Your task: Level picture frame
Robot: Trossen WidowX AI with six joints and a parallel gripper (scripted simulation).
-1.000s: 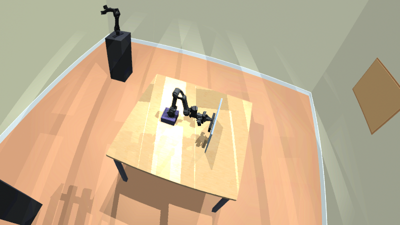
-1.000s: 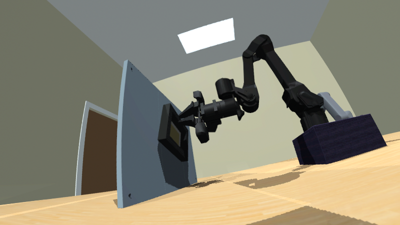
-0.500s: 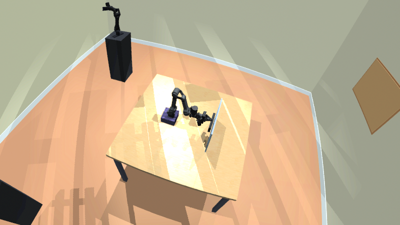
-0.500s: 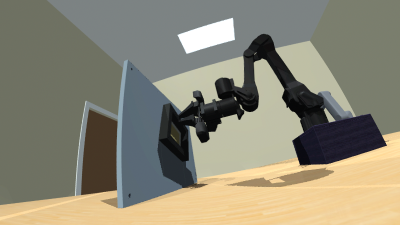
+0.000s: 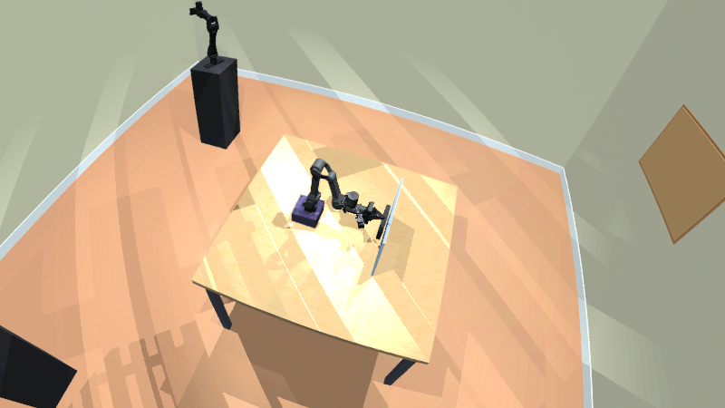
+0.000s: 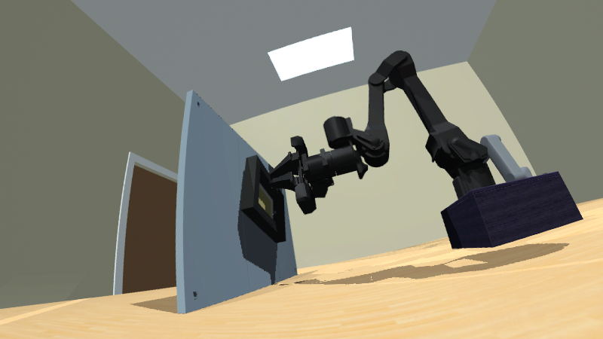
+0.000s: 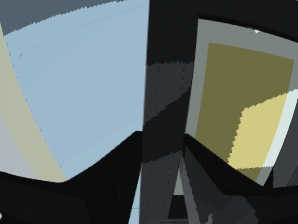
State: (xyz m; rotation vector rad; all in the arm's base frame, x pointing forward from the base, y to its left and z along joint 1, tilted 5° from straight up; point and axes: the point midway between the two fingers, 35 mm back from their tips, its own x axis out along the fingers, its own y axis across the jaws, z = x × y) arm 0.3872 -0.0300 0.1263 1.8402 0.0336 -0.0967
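My gripper tip is 10 mm short of the picture frame, 10 mm to the right of it and 50 mm above it. Also, from my gripper tip: wall panel (20 mm ahead, 10 mm to the left, 70 mm below).
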